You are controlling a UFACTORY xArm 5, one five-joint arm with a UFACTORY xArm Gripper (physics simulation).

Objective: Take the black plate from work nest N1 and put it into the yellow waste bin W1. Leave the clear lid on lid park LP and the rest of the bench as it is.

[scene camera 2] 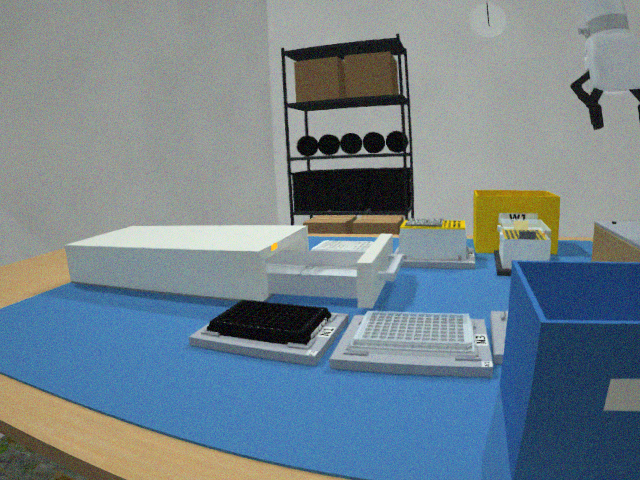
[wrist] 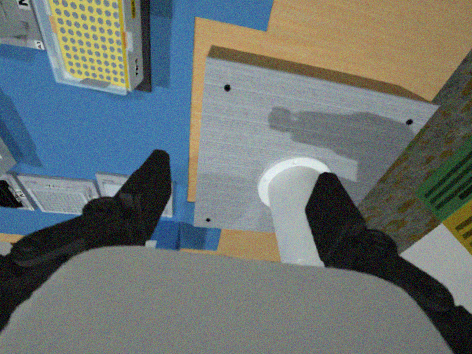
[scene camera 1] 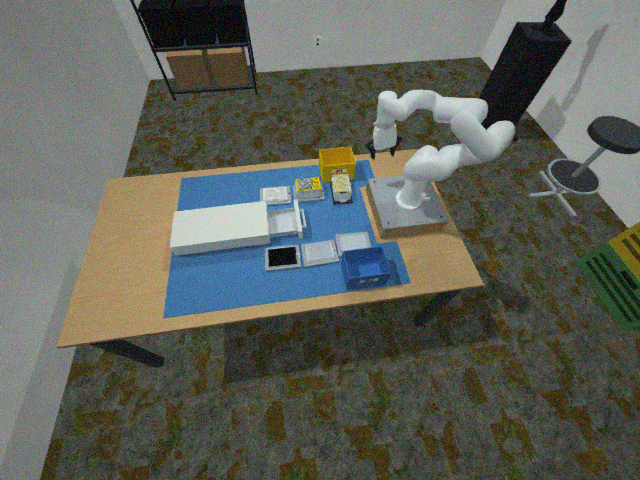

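Pixels of known places: gripper, fingertip midpoint: (scene camera 2: pixel 622 127) (wrist: pixel 242 181) (scene camera 1: pixel 382 156); arm's base at its link origin: (wrist: pixel 293 183) (scene camera 1: pixel 408 200).
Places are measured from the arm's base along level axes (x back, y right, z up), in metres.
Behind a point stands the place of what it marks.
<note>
The black plate (scene camera 1: pixel 282 256) @(x -0.609, y -0.302, z -0.059 m) (scene camera 2: pixel 268 321) @(x -0.600, y -0.312, z -0.060 m) (wrist: pixel 9 195) @(x -0.551, y -0.282, z -0.061 m) sits flat in work nest N1 (scene camera 1: pixel 267 265) (scene camera 2: pixel 253 350), a grey holder at the front of the blue mat. The yellow waste bin W1 (scene camera 1: pixel 337 171) @(x -0.350, y 0.201, z -0.012 m) (scene camera 2: pixel 485 222) @(x -0.410, y 0.191, z -0.021 m) stands at the back edge of the mat. A pale flat piece (scene camera 1: pixel 353 241) @(x -0.277, y -0.208, z -0.066 m) in a grey holder behind the blue bin looks like the clear lid; its label is not readable. My gripper (scene camera 1: pixel 383 155) @(x -0.151, y 0.118, z 0.170 m) (scene camera 2: pixel 618 122) @(x -0.151, y 0.118, z 0.170 m) (wrist: pixel 242 181) @(x -0.151, y 0.118, z 0.170 m) is open and empty, high above the bench, right of W1 in scene camera 1 and far from the black plate.
A white plate (scene camera 1: pixel 319 253) @(x -0.439, y -0.279, z -0.064 m) (scene camera 2: pixel 416 329) @(x -0.437, y -0.270, z -0.063 m) (wrist: pixel 62 194) @(x -0.433, y -0.239, z -0.061 m) sits in N3 beside N1. A blue bin (scene camera 1: pixel 356 282) @(x -0.281, y -0.445, z -0.014 m) (scene camera 2: pixel 584 356) @(x -0.288, y -0.446, z 0.013 m) stands at the front right. A white unit (scene camera 1: pixel 219 227) @(x -0.906, y -0.186, z -0.002 m) (scene camera 2: pixel 170 266) @(x -0.836, y -0.249, z -0.032 m) has its drawer open behind N1. A yellow-topped rack (scene camera 1: pixel 341 186) @(x -0.331, y 0.090, z -0.009 m) (wrist: pixel 92 42) @(x -0.317, y 0.112, z -0.009 m) stands before W1.
</note>
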